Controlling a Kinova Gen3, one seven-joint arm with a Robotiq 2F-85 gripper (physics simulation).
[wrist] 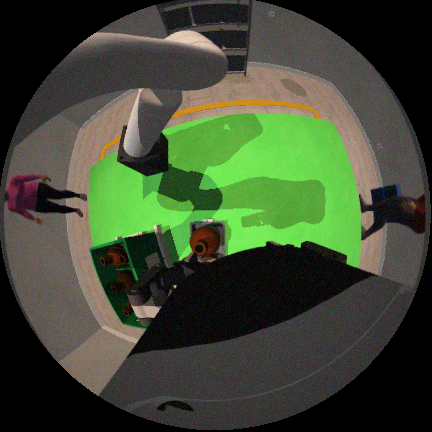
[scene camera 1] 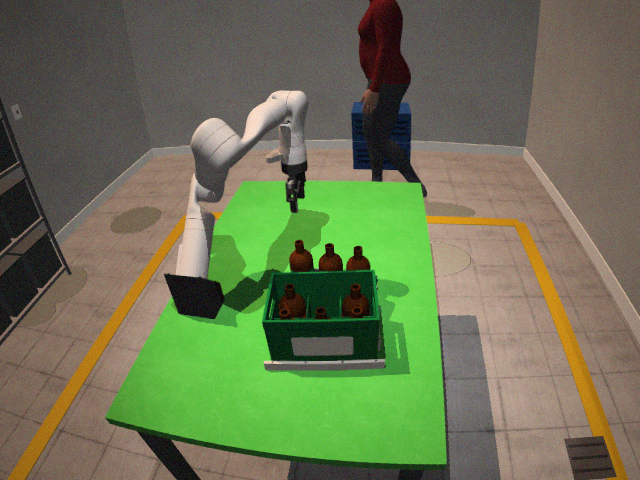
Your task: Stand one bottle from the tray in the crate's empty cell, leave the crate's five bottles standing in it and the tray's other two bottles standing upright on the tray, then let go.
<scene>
I see my gripper (scene camera 1: 298, 205), a bottle (wrist: 204, 240) and a pale rail (scene camera 1: 347, 364).
My gripper shows as well in the wrist view (wrist: 232, 254).
</scene>
